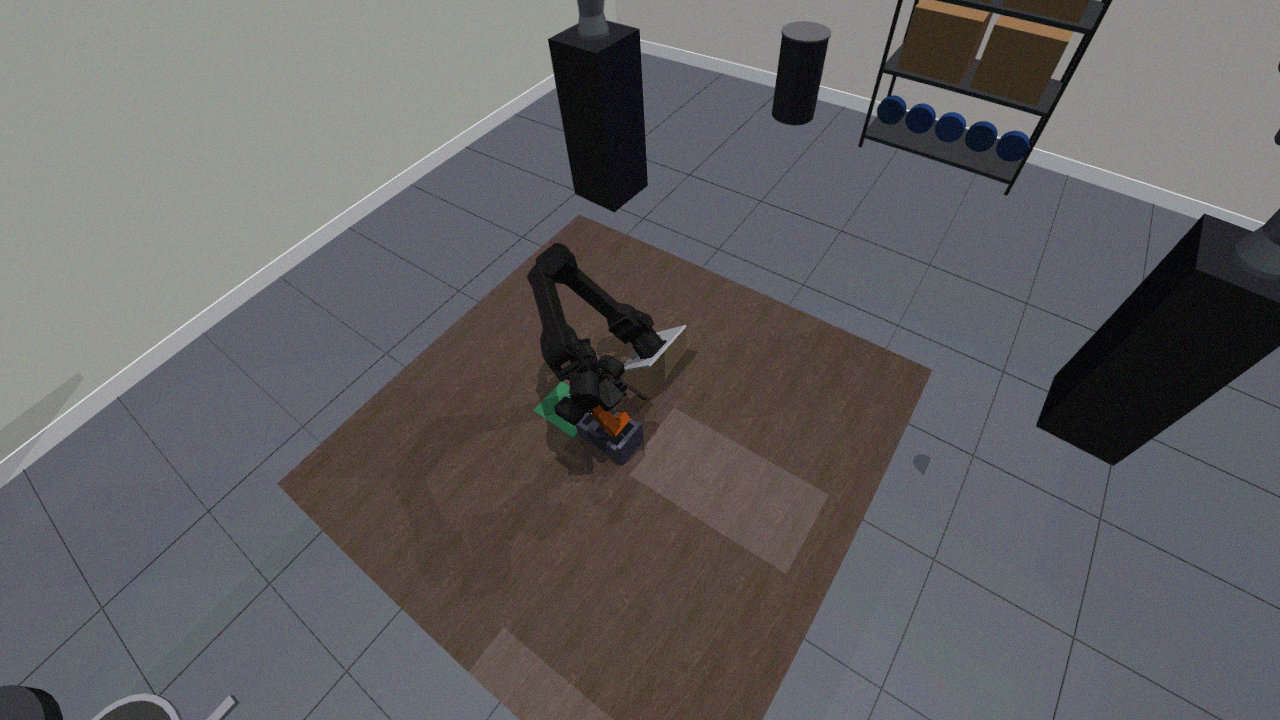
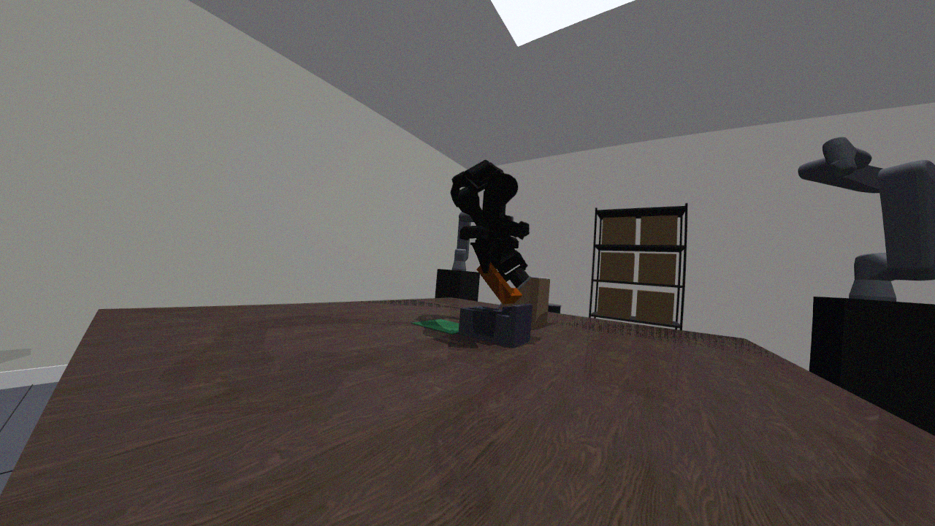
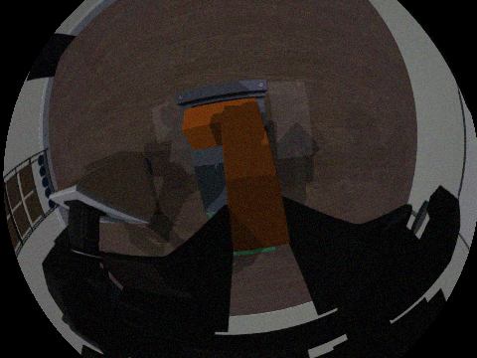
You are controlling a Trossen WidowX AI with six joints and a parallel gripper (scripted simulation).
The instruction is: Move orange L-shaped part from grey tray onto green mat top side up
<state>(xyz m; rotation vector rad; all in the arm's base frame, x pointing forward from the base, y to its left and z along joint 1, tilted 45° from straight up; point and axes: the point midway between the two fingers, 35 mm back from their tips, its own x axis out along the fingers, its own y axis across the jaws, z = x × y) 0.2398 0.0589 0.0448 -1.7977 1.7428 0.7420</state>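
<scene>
The green mat lies 17 cm below my gripper tip, 14 cm to the right of it and 1 cm behind it. Also, from my gripper tip: orange L-shaped part 3 cm to the left, 3 cm below, 2 cm behind.
</scene>
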